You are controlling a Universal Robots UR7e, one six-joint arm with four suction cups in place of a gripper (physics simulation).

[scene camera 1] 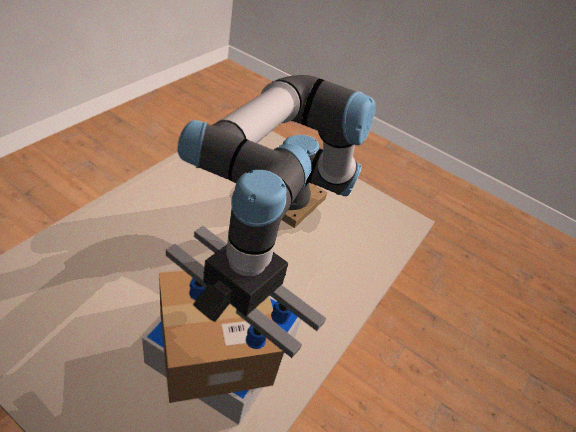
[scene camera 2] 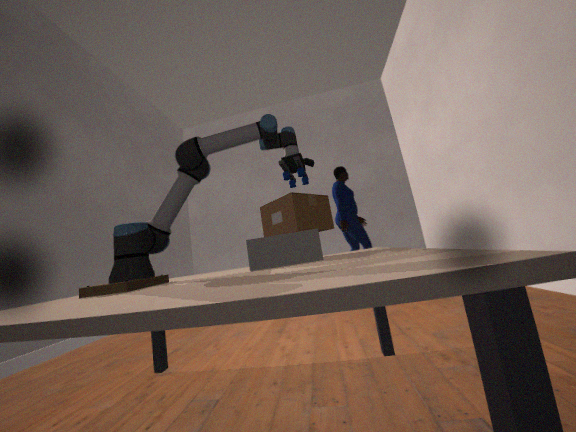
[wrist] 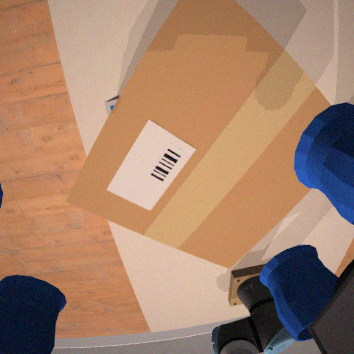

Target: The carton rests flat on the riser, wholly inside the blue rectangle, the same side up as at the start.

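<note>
The brown carton (scene camera 1: 200, 345) (scene camera 2: 312, 212) (wrist: 200, 100) rests on the grey riser (scene camera 1: 154, 356) (scene camera 2: 285, 252), with its tape strip and white barcode label facing up. It looks flat but is turned relative to the riser, and its corners stick out past the riser's edges. Parts of the blue rectangle (scene camera 1: 157, 335) show beside and under it; the carton covers the rest and crosses its outline. My gripper (scene camera 1: 230, 315) (scene camera 2: 296, 178) is open, its blue suction cups hanging above the carton. In the scene camera 2 view a gap separates cups and carton.
The arm's base stands on a wooden plate (scene camera 1: 295, 218) (scene camera 2: 125, 286) (wrist: 233, 295) on the beige table (scene camera 1: 360, 240) (scene camera 2: 250, 302). A person in blue (scene camera 2: 345, 205) stands behind the table, to the right of the carton in the scene camera 2 view.
</note>
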